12 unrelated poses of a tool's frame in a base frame.
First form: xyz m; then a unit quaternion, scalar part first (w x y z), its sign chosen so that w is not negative.
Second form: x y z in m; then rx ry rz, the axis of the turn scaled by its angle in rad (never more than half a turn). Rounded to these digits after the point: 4 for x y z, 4 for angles.
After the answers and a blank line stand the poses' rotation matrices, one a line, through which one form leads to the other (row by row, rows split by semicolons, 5 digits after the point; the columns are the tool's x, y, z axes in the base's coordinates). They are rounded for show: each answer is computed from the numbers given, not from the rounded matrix.
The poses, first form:
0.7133, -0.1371, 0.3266, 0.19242, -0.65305, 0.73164, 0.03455
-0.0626, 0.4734, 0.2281, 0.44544, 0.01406, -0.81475, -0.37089
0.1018, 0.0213, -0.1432, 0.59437, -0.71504, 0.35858, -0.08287
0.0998, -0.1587, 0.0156, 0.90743, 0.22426, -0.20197, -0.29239
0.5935, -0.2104, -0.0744, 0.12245, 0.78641, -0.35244, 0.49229
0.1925, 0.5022, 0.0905, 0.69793, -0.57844, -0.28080, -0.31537
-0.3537, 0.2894, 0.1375, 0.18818, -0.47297, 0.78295, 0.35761
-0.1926, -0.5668, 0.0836, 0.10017, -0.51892, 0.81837, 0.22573
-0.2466, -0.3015, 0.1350, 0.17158, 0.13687, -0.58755, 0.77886
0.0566, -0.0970, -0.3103, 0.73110, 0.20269, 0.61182, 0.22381
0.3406, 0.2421, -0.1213, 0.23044, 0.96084, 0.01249, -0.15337
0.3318, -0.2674, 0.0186, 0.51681, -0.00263, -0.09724, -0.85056
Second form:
0.7133, -0.1371, 0.3266, -1.8330, 2.0536, 0.0970
-0.0626, 0.4734, 0.2281, 0.0348, -2.0187, -0.9189
0.1018, 0.0213, -0.1432, -1.6615, 0.8332, -0.1926
0.0998, -0.1587, 0.0156, 0.4629, -0.4169, -0.6035
0.5935, -0.2104, -0.0744, 2.2948, -1.0284, 1.4365
0.1925, 0.5022, 0.0905, -1.2895, -0.6260, -0.7031
-0.3537, 0.2894, 0.1375, -1.3306, 2.2026, 1.0060
-0.1926, -0.5668, 0.0836, -1.5338, 2.4189, 0.6672
-0.2466, -0.3015, 0.1350, 0.3885, -1.6679, 2.2110
0.0566, -0.0970, -0.3103, 0.4461, 1.3467, 0.4926
0.3406, 0.2421, -0.1213, 2.6429, 0.0344, -0.4219
0.3318, -0.2674, 0.0186, -0.0063, -0.2335, -2.0420

-0.07299 -0.96890 0.23644; -0.94231 0.14466 0.30188; -0.32669 -0.20077 -0.92356
-0.60277 0.30751 -0.73628; -0.35333 0.72448 0.59184; 0.71542 0.61690 -0.32804
0.72911 -0.41429 0.54477; -0.61131 -0.03629 0.79056; -0.30775 -0.90942 -0.27972
0.74743 0.44006 -0.49769; -0.62123 0.72843 -0.28889; 0.23540 0.52511 0.81783
0.26687 -0.67489 0.68797; -0.43376 -0.72158 -0.53960; 0.86060 -0.15441 -0.48531
0.64339 0.76506 -0.02711; -0.11536 0.13190 0.98453; 0.75680 -0.63031 0.17312
-0.48178 -0.87521 -0.04361; -0.60603 0.29683 0.73798; -0.63294 0.38197 -0.67341
-0.44137 -0.89456 -0.07032; -0.80412 0.35953 0.47342; -0.39823 0.26550 -0.87802
-0.90365 -0.42810 0.01158; 0.10644 -0.25070 -0.96220; 0.41482 -0.86826 0.27211
0.15118 -0.07923 0.98533; 0.57527 0.81765 -0.02251; -0.80387 0.57023 0.16919
0.95264 0.09469 -0.28897; -0.04668 -0.89348 -0.44667; -0.30049 0.43900 -0.84675
-0.46580 0.87966 -0.09603; -0.87864 -0.44691 0.16813; 0.10498 0.16270 0.98108

